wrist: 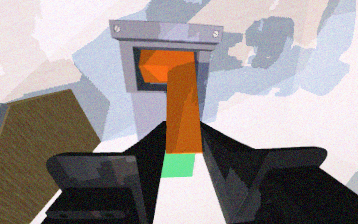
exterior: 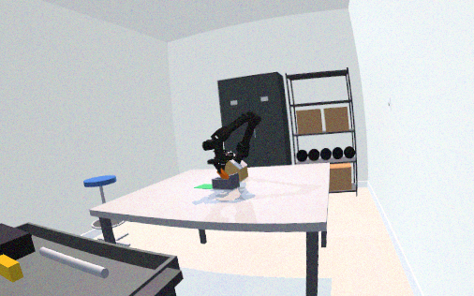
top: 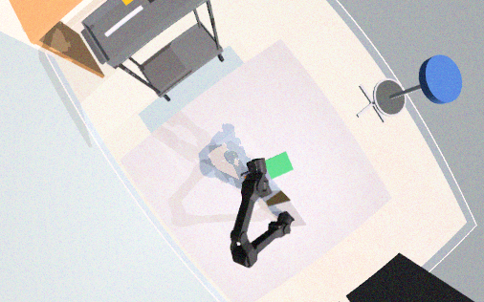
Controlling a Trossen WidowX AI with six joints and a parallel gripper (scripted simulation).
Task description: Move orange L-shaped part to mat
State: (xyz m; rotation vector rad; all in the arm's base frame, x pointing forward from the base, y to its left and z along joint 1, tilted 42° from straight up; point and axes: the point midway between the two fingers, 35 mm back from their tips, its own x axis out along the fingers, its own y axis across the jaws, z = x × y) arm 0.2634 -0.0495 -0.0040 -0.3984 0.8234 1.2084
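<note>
My gripper tip is 6 cm past the green mat, 13 cm to the left of it and 11 cm above it. The rest, counted from my gripper tip: orange L-shaped part: 4 cm to the left, 3 cm below.
</note>
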